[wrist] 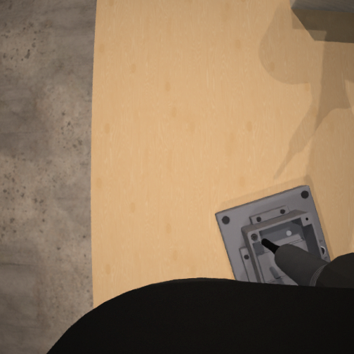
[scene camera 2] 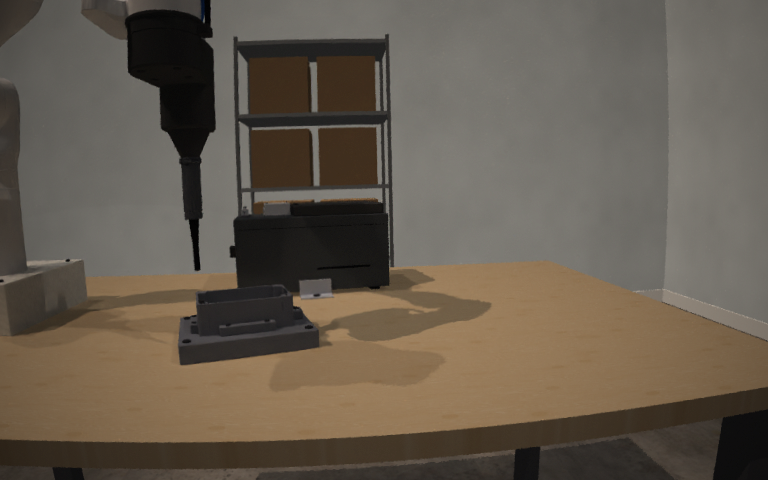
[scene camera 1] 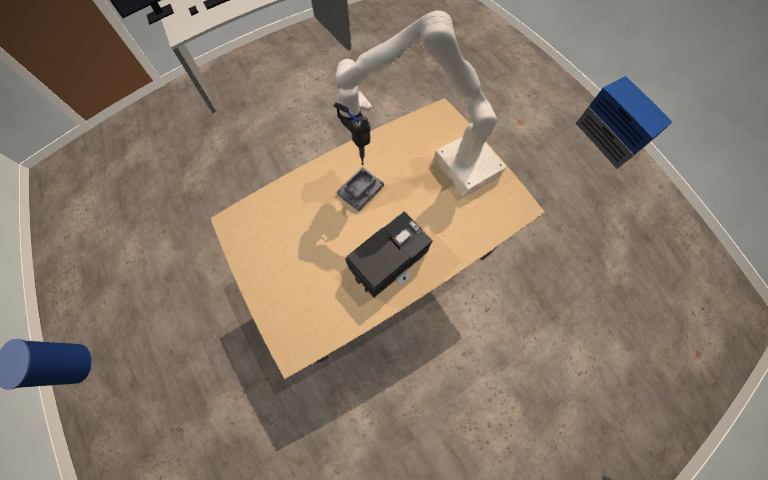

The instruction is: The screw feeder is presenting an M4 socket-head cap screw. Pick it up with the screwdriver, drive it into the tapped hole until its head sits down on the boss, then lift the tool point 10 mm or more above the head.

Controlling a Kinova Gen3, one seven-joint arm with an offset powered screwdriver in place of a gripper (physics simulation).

Observation:
In view: a grey base plate [wrist: 231, 234].

